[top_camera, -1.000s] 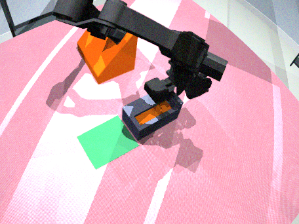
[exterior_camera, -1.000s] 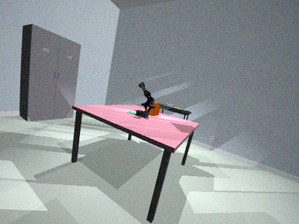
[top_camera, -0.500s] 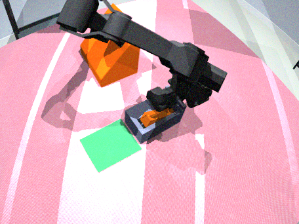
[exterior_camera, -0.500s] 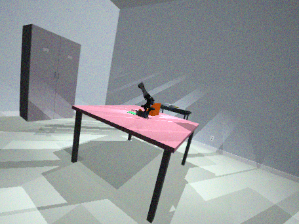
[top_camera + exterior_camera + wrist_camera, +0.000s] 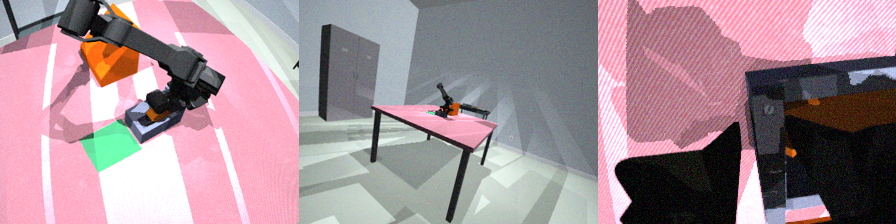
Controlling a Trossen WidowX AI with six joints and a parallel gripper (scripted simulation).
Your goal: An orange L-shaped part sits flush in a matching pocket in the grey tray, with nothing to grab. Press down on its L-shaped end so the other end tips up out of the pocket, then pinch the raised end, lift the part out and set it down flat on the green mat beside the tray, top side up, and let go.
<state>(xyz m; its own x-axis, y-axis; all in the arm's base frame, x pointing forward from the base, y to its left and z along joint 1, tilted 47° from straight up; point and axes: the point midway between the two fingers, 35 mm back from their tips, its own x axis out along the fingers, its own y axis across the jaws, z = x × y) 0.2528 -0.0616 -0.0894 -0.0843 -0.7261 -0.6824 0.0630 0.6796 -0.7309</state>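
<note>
Now: gripper tip 10 mm past the orange L-shaped part and 50 mm to the left of it. Round my gripper tip: green mat 20 mm behind, 220 mm to the right, 50 mm below.
</note>
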